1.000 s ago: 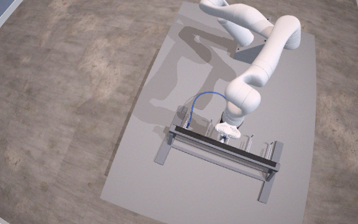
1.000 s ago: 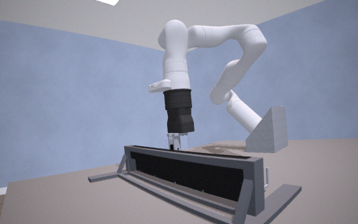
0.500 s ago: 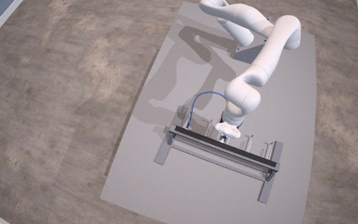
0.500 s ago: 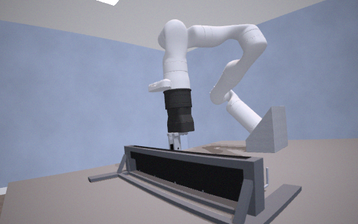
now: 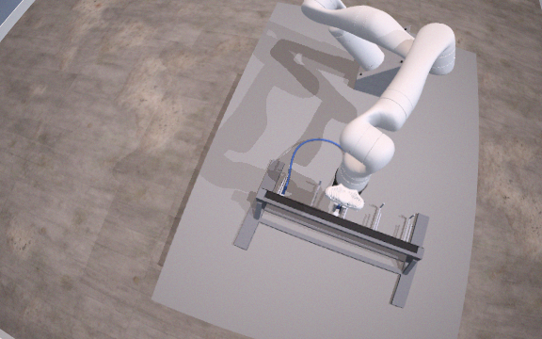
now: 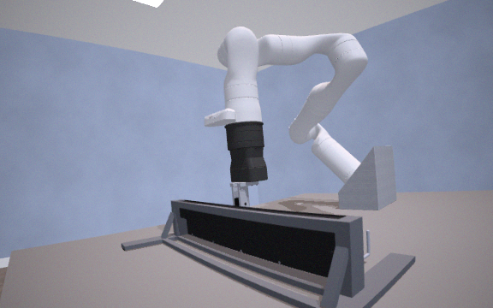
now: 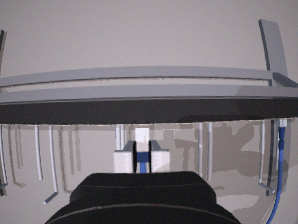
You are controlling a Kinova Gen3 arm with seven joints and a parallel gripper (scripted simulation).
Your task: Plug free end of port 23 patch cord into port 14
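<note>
Now: the plug 1 cm below my hand and 1 cm ahead of it.
</note>
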